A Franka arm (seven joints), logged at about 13 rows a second.
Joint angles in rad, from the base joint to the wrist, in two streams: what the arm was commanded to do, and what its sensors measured. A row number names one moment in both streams.
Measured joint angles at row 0: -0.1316, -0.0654, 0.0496, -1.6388, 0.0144, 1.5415, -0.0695
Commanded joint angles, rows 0 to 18: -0.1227, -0.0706, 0.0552, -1.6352, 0.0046, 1.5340, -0.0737; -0.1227, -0.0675, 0.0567, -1.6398, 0.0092, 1.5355, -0.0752; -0.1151, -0.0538, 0.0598, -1.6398, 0.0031, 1.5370, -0.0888; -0.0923, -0.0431, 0.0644, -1.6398, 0.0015, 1.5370, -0.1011; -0.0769, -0.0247, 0.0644, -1.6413, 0.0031, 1.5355, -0.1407; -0.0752, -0.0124, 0.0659, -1.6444, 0.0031, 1.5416, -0.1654; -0.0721, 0.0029, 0.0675, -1.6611, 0.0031, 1.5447, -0.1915; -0.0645, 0.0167, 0.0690, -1.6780, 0.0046, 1.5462, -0.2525; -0.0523, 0.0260, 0.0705, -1.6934, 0.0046, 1.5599, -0.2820; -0.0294, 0.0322, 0.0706, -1.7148, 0.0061, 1.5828, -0.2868; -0.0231, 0.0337, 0.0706, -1.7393, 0.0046, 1.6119, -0.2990; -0.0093, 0.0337, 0.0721, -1.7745, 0.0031, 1.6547, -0.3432; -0.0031, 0.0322, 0.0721, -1.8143, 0.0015, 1.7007, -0.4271; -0.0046, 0.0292, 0.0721, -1.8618, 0.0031, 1.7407, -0.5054; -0.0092, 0.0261, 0.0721, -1.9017, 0.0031, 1.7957, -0.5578; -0.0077, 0.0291, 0.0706, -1.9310, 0.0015, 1.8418, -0.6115; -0.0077, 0.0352, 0.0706, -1.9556, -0.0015, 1.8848, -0.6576; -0.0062, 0.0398, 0.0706, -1.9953, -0.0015, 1.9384, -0.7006; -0.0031, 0.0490, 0.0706, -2.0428, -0.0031, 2.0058, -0.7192
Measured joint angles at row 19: -0.0120, 0.0570, 0.0765, -1.9627, 0.0097, 1.9135, -0.6611
